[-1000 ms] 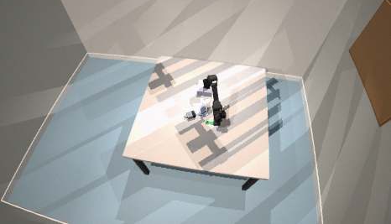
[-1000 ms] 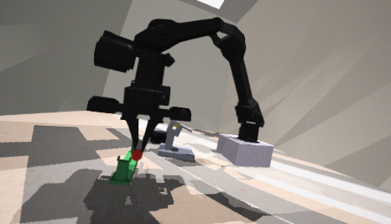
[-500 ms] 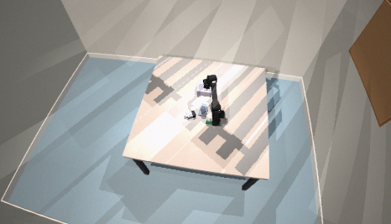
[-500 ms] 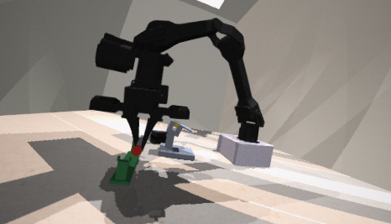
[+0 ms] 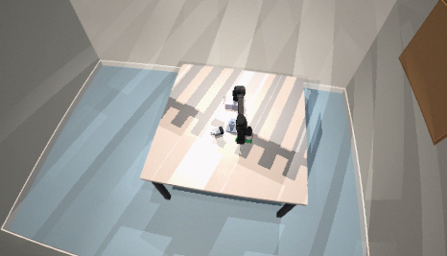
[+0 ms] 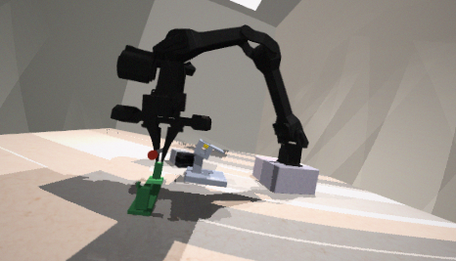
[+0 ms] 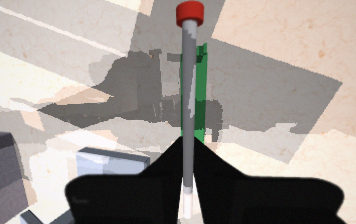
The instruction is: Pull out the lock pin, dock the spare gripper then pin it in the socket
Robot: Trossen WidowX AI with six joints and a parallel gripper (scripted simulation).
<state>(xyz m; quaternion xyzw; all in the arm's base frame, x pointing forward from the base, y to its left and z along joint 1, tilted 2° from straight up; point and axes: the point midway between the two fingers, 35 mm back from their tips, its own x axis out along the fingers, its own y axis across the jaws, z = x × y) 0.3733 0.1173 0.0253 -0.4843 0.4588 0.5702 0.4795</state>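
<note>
Right now my gripper tip is 2 cm to the right of the green rack and 3 cm above it. From my gripper tip the other things lie so: spare gripper: 2 cm behind, 22 cm to the right, 3 cm below; then mount: 10 cm behind, 10 cm to the right.
</note>
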